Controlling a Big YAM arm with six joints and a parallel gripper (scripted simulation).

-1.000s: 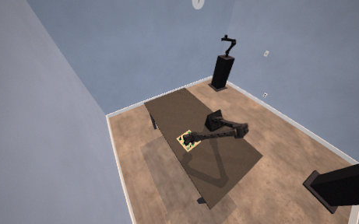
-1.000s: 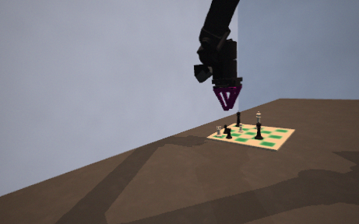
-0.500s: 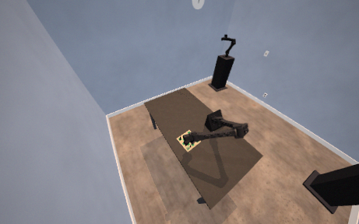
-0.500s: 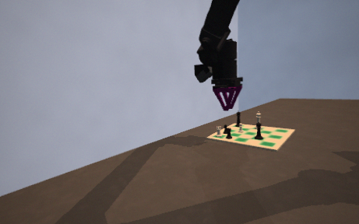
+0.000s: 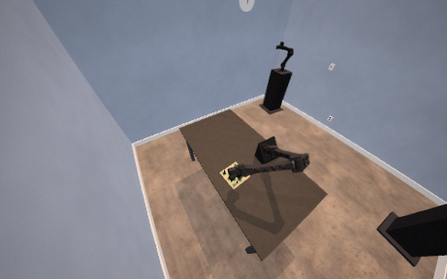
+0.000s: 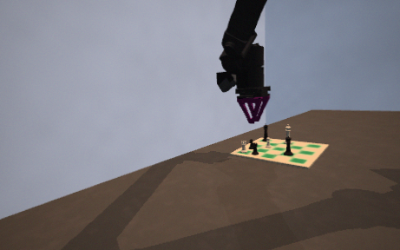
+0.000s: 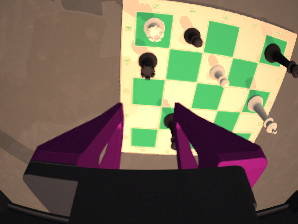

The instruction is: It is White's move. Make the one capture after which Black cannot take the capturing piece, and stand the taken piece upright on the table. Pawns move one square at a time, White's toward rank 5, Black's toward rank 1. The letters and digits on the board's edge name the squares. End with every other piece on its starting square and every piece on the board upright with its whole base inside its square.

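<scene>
The white pawn is 90 mm below my hand, 80 mm to the right of it and 10 mm ahead of it. The rest, counted from my hand: tall white piece (160 mm to the right, 70 mm below, 10 mm behind); then chessboard (110 mm below, 90 mm to the right, 20 mm behind); then tall black piece (140 mm to the right, 70 mm below, 60 mm ahead).
</scene>
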